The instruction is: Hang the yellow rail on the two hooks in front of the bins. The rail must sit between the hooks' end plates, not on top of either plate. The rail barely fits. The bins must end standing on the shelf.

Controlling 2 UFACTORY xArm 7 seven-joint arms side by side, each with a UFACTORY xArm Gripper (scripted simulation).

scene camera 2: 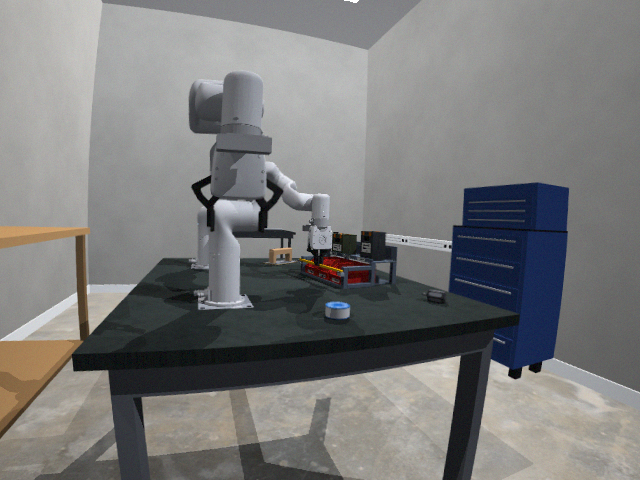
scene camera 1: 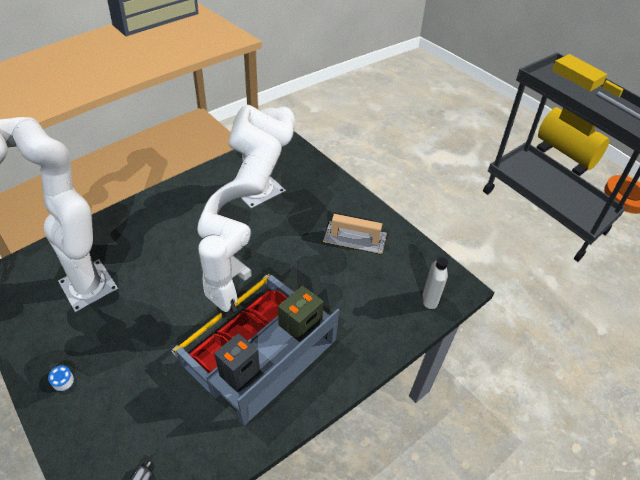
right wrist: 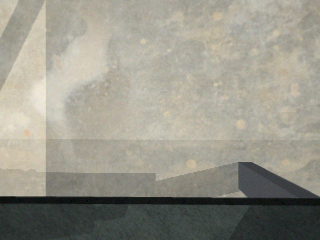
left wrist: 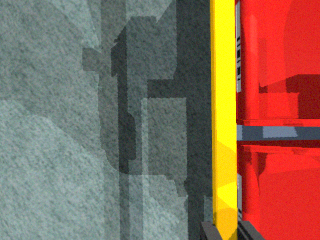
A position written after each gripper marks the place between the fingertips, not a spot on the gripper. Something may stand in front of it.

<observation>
In view: the left gripper (scene camera 1: 224, 313), the right gripper (scene camera 2: 237, 231) and a grey-blue shelf (scene camera 1: 273, 343).
The grey-blue shelf also shows in scene camera 2 (scene camera 2: 390, 251). The left gripper also shows in scene camera 2 (scene camera 2: 318, 265). The right wrist view misses the grey-blue shelf: it is out of frame.
</observation>
